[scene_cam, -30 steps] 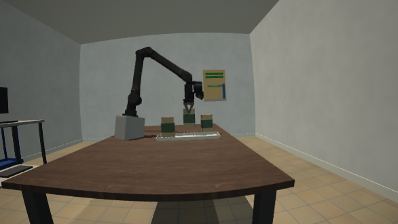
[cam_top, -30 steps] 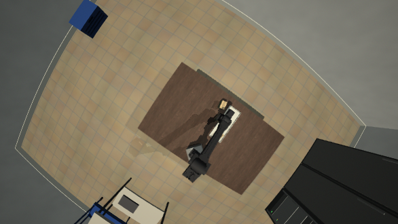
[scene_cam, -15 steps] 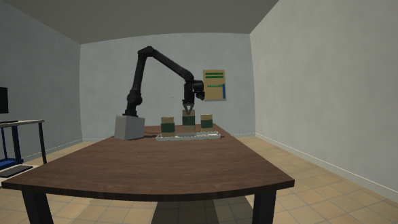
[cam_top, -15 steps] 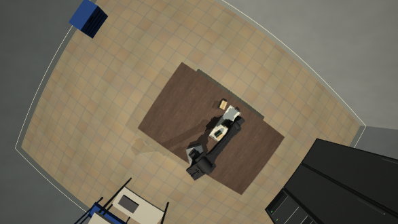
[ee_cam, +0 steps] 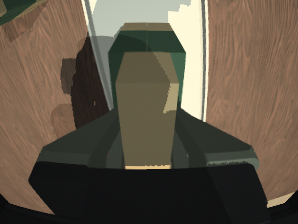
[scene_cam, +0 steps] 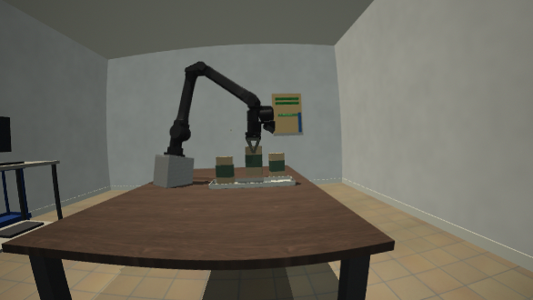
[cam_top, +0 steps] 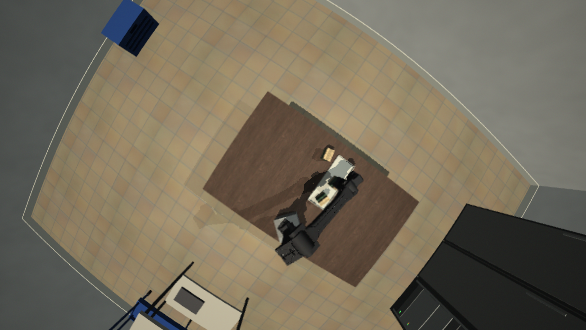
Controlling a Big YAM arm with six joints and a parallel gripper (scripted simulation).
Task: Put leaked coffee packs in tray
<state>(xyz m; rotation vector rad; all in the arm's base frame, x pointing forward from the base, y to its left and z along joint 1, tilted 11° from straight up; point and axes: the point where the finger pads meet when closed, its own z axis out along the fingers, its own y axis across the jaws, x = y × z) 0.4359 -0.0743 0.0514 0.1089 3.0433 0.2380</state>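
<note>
My hand is 2 cm past the white tray and 16 cm above it.
</note>
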